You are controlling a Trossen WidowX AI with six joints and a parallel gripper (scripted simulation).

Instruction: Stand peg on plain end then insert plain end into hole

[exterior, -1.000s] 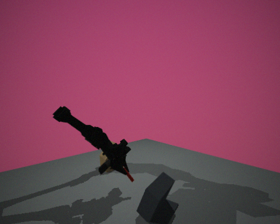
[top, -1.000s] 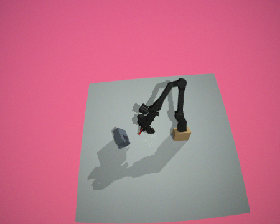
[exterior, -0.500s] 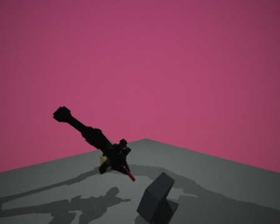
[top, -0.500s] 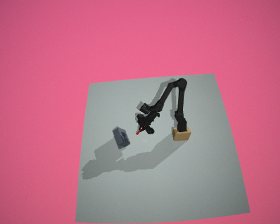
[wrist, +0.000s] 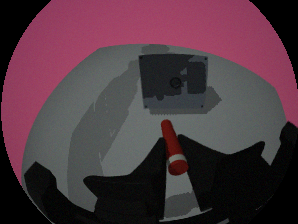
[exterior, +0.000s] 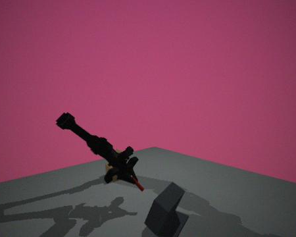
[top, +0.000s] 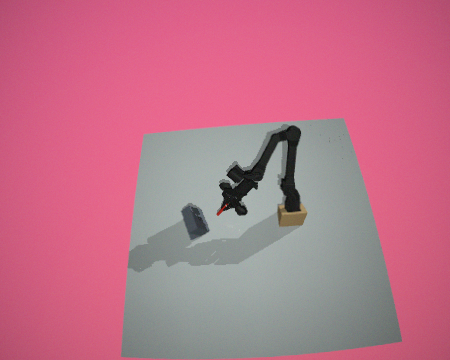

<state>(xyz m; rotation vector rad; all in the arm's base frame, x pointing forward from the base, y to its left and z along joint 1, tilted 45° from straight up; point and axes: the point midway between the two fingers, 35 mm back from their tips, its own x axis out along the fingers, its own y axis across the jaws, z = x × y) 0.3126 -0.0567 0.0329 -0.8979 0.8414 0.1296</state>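
The grey sloped panel is 140 mm ahead of my gripper tip, 40 mm below it and 30 mm to the left of it. The rest, counted from my gripper tip: red peg 10 mm to the right, 10 mm behind, 10 mm above.
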